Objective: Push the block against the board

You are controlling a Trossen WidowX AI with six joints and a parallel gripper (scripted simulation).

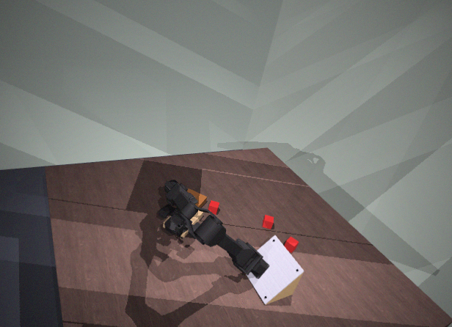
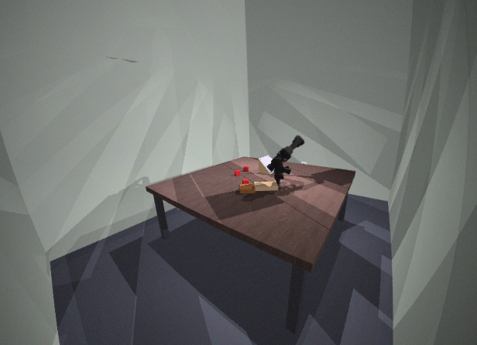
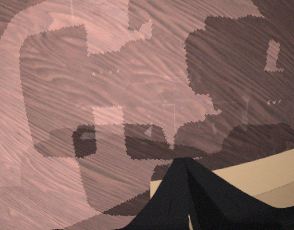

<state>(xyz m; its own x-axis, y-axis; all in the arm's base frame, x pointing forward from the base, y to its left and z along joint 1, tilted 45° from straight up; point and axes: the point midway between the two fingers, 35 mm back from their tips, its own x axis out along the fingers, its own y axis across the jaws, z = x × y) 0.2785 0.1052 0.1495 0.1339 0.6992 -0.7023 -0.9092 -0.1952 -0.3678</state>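
The pale board lies 8 cm ahead of my gripper tip, 6 cm to the right of it and 1 cm above it. Also, from my gripper tip: square block (17 cm ahead, 16 cm to the right, 1 cm above).
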